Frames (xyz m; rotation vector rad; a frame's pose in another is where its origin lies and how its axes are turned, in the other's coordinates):
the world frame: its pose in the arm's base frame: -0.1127 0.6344 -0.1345 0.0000 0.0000 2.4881
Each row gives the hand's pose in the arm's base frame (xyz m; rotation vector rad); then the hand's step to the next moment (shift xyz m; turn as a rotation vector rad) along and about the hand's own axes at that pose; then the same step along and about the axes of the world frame.
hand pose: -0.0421 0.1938 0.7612 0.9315 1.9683 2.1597
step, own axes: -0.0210 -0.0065 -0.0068 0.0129 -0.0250 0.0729
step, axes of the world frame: -0.0178 0.0041 -0.0139 0.0326 -0.0685 -0.0187
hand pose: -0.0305 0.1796 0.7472 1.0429 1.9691 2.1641
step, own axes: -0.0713 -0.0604 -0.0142 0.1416 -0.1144 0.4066
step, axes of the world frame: -0.0389 0.0113 -0.0854 0.2329 -0.3763 -0.0511
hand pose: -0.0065 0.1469 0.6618 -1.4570 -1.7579 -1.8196
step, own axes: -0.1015 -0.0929 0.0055 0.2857 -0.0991 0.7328
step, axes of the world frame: 0.0022 0.0238 -0.1356 0.3609 -0.7058 -0.0017
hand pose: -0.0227 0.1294 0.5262 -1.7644 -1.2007 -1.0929
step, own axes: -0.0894 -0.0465 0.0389 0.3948 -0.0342 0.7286
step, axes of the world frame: 0.0536 0.0169 -0.0922 0.3030 -0.7663 0.0938
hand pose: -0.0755 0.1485 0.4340 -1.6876 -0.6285 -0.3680
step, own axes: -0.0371 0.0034 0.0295 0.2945 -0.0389 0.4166
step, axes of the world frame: 0.0369 0.0022 -0.0299 0.1485 -0.4776 0.1077
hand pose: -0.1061 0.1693 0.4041 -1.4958 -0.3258 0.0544
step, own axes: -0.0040 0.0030 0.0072 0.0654 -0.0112 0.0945
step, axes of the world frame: 0.0079 -0.0019 -0.0034 0.0347 -0.1069 0.0265
